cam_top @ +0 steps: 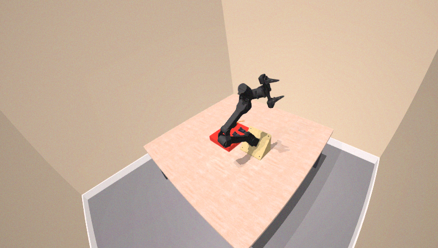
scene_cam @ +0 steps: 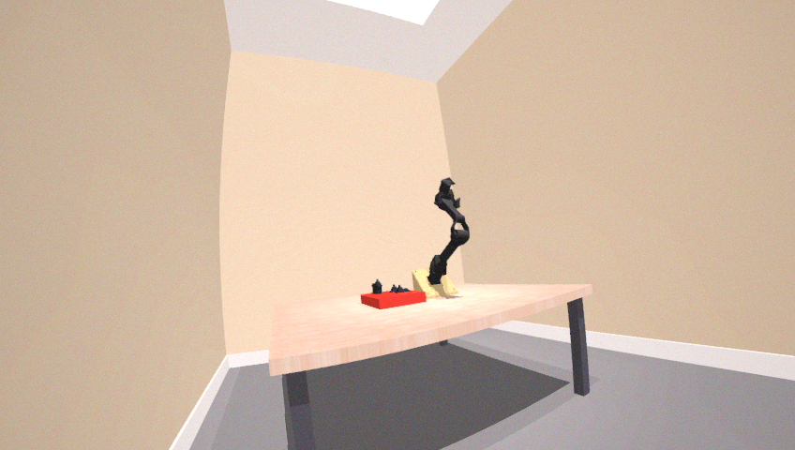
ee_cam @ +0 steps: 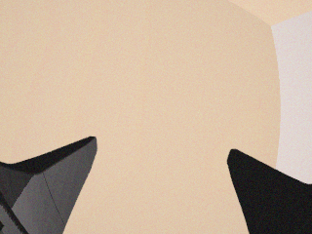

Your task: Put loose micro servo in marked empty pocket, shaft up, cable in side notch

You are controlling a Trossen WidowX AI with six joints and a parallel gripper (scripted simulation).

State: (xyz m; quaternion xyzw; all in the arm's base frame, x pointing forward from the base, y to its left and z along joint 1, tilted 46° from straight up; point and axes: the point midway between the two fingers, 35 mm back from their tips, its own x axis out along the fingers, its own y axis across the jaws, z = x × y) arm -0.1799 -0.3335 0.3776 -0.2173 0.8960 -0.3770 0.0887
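Right now my gripper tip is 530 mm short of the red deck, 30 mm to the left of it and 570 mm above it.
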